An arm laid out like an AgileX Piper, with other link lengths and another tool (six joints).
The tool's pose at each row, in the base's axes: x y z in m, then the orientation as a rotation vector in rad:
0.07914, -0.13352, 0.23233, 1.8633, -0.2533, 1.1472
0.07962, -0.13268, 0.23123, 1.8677, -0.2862, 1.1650
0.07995, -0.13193, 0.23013, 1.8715, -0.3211, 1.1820
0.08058, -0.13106, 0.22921, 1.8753, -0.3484, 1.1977
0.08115, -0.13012, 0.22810, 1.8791, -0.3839, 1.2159
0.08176, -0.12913, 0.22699, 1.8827, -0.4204, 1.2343
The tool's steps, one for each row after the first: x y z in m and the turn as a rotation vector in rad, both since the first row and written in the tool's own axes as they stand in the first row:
-0.00039, -0.00140, -0.00019, -0.0001, -0.0041, 0.0318
-0.00088, -0.00266, -0.00039, -0.0012, -0.0091, 0.0644
-0.00103, -0.00406, -0.00054, -0.0002, -0.0120, 0.0913
-0.00135, -0.00558, -0.00075, -0.0003, -0.0167, 0.1249
-0.00164, -0.00714, -0.00097, -0.0003, -0.0215, 0.1593

